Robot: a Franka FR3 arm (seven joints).
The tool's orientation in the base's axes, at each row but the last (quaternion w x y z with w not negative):
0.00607, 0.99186, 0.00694, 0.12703
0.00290, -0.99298, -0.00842, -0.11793
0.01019, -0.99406, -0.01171, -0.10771
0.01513, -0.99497, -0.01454, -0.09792
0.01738, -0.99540, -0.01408, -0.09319
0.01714, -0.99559, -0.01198, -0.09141
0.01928, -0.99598, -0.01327, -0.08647
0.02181, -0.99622, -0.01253, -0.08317
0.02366, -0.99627, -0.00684, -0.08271
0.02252, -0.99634, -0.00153, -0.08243
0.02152, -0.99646, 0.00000, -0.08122
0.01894, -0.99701, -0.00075, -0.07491
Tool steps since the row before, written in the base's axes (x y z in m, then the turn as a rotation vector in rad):
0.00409, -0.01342, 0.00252, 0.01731, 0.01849, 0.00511
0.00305, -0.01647, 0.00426, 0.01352, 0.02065, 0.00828
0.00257, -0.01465, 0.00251, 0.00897, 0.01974, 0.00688
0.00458, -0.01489, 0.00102, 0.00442, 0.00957, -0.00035
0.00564, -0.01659, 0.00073, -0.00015, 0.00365, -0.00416
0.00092, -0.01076, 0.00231, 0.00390, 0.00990, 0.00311
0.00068, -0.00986, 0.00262, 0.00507, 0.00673, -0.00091
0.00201, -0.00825, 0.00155, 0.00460, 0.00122, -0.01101
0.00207, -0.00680, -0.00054, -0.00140, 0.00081, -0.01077
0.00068, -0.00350, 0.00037, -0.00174, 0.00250, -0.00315
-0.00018, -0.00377, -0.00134, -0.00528, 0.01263, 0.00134
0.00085, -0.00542, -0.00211, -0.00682, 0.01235, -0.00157
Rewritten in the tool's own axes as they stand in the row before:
0.00439, 0.01350, -0.00127, 0.01832, -0.01820, -0.00077
0.00370, 0.01650, -0.00355, 0.01541, -0.02044, -0.00472
0.00274, 0.01466, -0.00224, 0.01065, -0.01962, -0.00435
0.00430, 0.01500, -0.00060, 0.00451, -0.00941, 0.00152
0.00526, 0.01673, -0.00029, -0.00083, -0.00352, 0.00419
0.00110, 0.01070, -0.00249, 0.00461, -0.00989, -0.00199
0.00089, 0.00977, -0.00286, 0.00499, -0.00654, 0.00204
0.00206, 0.00823, -0.00157, 0.00273, -0.00063, 0.01166
0.00189, 0.00685, 0.00054, -0.00315, -0.00034, 0.01042
0.00073, 0.00348, -0.00041, -0.00224, -0.00237, 0.00293
-0.00038, 0.00382, 0.00113, -0.00504, -0.01269, -0.00163
0.00053, 0.00550, 0.00201, -0.00699, -0.01231, 0.00100

